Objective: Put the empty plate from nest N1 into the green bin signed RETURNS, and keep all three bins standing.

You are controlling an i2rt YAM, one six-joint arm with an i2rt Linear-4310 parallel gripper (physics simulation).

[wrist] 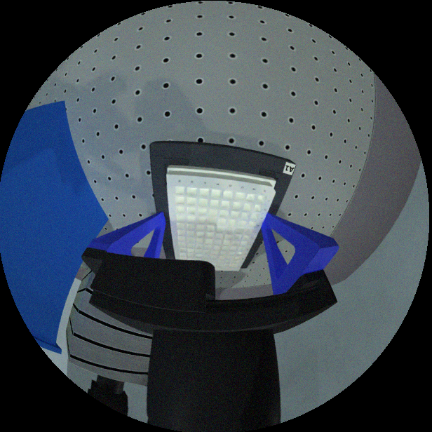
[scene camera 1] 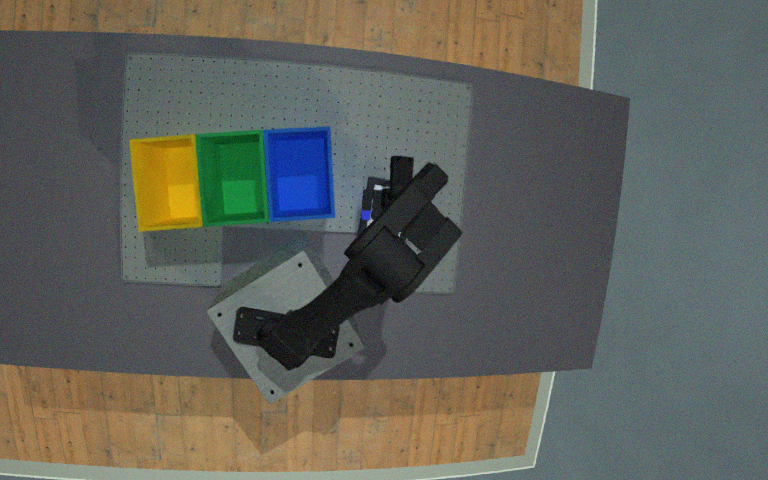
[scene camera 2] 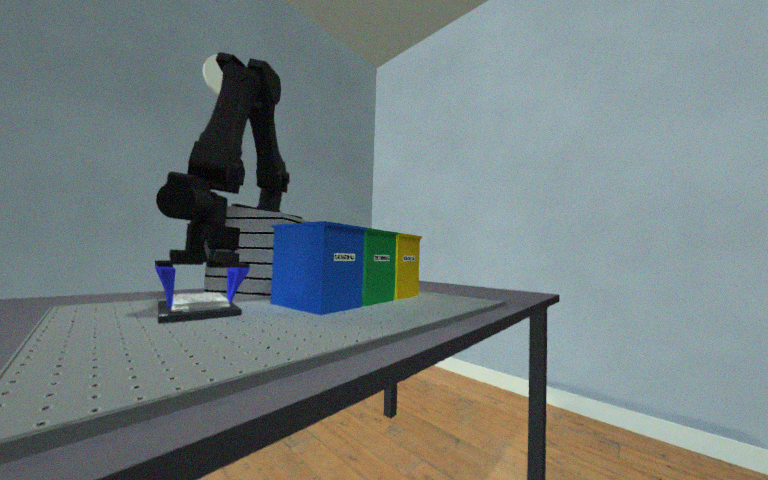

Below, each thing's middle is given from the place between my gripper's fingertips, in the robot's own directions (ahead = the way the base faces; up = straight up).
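Scene:
The dark nest (scene camera 2: 163, 308) is 2 cm behind my hand and 1 cm below it. The white plate (scene camera 2: 191, 302) is 2 cm behind my hand as well. I find the blue bin (scene camera 2: 317, 267) 3 cm ahead of my hand, 22 cm to the left of it and 8 cm above it, while the green bin (scene camera 1: 231, 165) is 34 cm to the left of my hand and 8 cm above it.

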